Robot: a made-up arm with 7 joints. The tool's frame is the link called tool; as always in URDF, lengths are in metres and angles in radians. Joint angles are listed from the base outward.
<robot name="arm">
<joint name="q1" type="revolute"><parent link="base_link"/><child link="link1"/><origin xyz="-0.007 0.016 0.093" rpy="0 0 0"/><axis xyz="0 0.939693 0.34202"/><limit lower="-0.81" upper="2.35"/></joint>
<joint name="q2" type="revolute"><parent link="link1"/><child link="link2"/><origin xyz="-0.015 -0.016 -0.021" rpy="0 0 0"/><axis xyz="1 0 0"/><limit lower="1" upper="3.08"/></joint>
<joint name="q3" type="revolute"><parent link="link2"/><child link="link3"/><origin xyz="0.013 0.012 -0.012" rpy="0 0 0"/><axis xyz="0 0 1"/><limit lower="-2.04" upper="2.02"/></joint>
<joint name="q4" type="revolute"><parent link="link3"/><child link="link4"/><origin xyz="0.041 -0.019 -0.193" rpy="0 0 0"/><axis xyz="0 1 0"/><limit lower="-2.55" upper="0"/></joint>
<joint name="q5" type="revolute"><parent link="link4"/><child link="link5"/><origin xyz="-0.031 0.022 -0.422" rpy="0 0 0"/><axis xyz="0 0 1"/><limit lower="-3.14" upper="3.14"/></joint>
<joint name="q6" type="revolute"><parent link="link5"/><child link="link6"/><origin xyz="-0.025 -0.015 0.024" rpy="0 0 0"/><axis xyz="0 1 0"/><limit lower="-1.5" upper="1.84"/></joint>
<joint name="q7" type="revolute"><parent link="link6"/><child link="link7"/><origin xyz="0.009 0.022 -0.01" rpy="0 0 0"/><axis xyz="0 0 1"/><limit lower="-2.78" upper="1.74"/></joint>
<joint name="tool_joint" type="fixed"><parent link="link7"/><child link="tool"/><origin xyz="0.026 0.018 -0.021" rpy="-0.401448 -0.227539 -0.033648"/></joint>
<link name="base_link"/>
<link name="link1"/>
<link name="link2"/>
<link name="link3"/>
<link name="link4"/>
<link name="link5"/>
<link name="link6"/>
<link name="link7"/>
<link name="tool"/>
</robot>
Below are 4 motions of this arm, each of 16 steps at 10 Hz.
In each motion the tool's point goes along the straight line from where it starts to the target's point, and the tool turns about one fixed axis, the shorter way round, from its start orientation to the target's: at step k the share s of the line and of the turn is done. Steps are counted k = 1, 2, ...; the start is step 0. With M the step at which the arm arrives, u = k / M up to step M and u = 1 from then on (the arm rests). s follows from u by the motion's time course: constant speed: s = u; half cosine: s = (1 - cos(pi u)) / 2; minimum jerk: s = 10 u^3 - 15 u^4 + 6 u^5.
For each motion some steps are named. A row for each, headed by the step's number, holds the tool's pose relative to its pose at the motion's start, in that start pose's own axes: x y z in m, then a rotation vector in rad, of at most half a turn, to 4 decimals.
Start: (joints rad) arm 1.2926 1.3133 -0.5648 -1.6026 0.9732 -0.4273 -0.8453
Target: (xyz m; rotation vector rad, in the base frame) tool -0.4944 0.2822 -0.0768 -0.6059 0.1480 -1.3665
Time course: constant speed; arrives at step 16
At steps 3, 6, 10, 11, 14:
3: -0.0246 -0.0474 0.0528 -0.0852 0.0481 -0.0585
6: -0.0493 -0.0948 0.1056 -0.1704 0.0963 -0.1170
10: -0.0821 -0.1580 0.1760 -0.2839 0.1604 -0.1950
11: -0.0903 -0.1738 0.1936 -0.3123 0.1765 -0.2145
14: -0.1149 -0.2212 0.2464 -0.3975 0.2246 -0.2730

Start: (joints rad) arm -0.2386 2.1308 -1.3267 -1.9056 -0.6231 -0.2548 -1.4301
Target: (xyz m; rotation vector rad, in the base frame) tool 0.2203 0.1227 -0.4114 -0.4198 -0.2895 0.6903
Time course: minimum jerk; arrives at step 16
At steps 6, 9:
6: -0.0400 0.0556 -0.0295 -0.0093 0.2242 -0.4172
9: -0.0896 0.1244 -0.0660 -0.0208 0.5018 -0.9337

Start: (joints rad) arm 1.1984 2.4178 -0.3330 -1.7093 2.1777 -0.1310 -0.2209
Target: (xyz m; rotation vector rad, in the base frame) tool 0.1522 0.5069 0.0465 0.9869 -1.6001 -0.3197
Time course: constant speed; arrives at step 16
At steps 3, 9, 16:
3: 0.0144 0.0283 0.0493 0.2020 -0.2240 -0.0530
9: 0.0431 0.0849 0.1478 0.6059 -0.6719 -0.1590
16: 0.0767 0.1509 0.2627 1.0772 -1.1945 -0.2828

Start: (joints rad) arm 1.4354 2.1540 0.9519 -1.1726 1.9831 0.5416 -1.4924
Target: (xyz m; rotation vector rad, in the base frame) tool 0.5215 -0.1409 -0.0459 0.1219 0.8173 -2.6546
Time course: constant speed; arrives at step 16
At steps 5, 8, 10, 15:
5: 0.1485 -0.0135 -0.0152 -0.1841 0.1196 -0.4445
8: 0.2375 -0.0217 -0.0243 -0.2945 0.1913 -0.7111
10: 0.2969 -0.0271 -0.0303 -0.3682 0.2391 -0.8889
15: 0.4454 -0.0406 -0.0455 -0.5522 0.3587 -1.3334

